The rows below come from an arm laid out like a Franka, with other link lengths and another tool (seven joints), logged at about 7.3 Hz.
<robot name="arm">
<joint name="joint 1" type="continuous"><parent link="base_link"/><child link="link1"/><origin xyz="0 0 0.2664" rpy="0 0 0"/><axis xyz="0 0 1"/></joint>
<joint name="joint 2" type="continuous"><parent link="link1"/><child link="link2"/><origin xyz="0 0 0" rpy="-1.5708 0 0"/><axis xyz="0 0 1"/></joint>
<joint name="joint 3" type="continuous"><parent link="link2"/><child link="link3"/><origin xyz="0 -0.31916 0" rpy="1.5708 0 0"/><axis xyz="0 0 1"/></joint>
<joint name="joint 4" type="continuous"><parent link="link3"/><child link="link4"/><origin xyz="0.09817 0 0" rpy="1.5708 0 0"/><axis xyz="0 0 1"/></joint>
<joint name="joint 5" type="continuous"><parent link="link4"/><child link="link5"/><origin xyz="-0.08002 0.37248 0" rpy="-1.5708 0 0"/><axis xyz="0 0 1"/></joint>
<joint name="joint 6" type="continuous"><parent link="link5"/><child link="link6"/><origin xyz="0 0 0" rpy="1.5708 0 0"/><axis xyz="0 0 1"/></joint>
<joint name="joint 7" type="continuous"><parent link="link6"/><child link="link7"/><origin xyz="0.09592 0 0" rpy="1.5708 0 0"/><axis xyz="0 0 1"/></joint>
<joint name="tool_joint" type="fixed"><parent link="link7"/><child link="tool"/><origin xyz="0.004 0.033 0.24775" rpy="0 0.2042 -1.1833"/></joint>
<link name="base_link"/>
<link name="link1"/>
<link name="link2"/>
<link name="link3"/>
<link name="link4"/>
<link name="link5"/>
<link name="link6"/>
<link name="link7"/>
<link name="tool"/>
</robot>
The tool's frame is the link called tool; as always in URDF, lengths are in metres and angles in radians. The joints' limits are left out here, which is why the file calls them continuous.
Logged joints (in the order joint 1, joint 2, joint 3, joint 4, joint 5, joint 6, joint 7), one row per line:
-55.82 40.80 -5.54 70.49 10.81 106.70 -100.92
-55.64 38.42 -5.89 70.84 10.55 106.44 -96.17
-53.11 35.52 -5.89 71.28 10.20 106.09 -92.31
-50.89 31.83 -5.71 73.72 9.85 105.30 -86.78
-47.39 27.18 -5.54 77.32 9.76 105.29 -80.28
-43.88 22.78 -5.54 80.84 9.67 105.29 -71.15
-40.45 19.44 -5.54 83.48 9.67 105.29 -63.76
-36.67 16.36 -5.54 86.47 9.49 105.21 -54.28
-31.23 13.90 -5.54 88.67 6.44 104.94 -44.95
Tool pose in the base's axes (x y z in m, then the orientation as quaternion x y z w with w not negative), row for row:
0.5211 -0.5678 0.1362 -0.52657 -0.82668 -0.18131 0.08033
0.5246 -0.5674 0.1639 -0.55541 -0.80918 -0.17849 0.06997
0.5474 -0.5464 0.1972 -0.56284 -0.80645 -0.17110 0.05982
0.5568 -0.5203 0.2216 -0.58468 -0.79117 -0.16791 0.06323
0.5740 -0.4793 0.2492 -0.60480 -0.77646 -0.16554 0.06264
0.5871 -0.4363 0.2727 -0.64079 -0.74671 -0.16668 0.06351
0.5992 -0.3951 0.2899 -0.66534 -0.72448 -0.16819 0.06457
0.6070 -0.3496 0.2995 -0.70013 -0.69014 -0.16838 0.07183
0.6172 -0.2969 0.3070 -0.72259 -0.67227 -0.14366 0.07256
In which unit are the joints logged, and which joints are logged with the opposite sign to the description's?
The joints are logged in degrees. Opposite sign: joint 3, joint 4.
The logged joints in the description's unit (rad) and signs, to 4 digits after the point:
-0.9742 0.7121 0.0967 -1.2303 0.1887 1.8623 -1.7614
-0.9711 0.6706 0.1028 -1.2364 0.1841 1.8577 -1.6785
-0.9269 0.6199 0.1028 -1.2441 0.1780 1.8516 -1.6111
-0.8882 0.5555 0.0997 -1.2867 0.1719 1.8378 -1.5146
-0.8271 0.4744 0.0967 -1.3495 0.1703 1.8377 -1.4012
-0.7659 0.3976 0.0967 -1.4109 0.1688 1.8377 -1.2418
-0.7060 0.3393 0.0967 -1.4570 0.1688 1.8377 -1.1128
-0.6400 0.2855 0.0967 -1.5092 0.1656 1.8363 -0.9474
-0.5451 0.2426 0.0967 -1.5476 0.1124 1.8315 -0.7845

